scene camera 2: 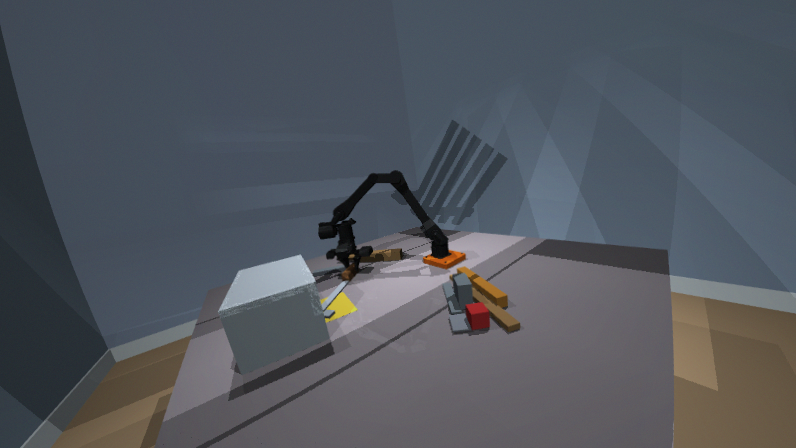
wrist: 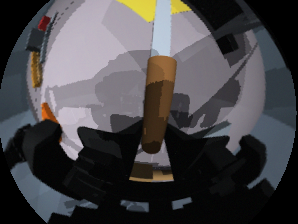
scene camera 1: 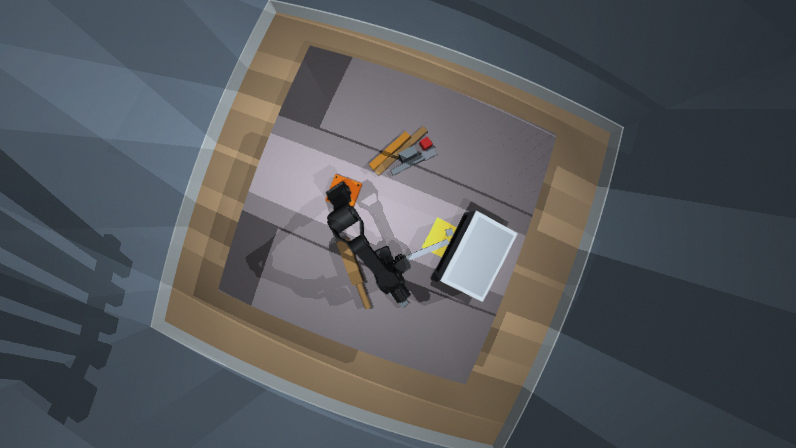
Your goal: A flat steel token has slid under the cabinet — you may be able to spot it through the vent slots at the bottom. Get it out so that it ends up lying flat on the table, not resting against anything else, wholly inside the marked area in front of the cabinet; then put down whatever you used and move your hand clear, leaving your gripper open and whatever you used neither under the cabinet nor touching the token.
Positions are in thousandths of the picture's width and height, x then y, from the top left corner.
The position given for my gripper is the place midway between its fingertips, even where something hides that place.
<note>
In view: my gripper (scene camera 2: 444, 606) and a wooden paddle (scene camera 1: 443, 597).
My gripper also shows in the wrist view (wrist: 515, 551).
</note>
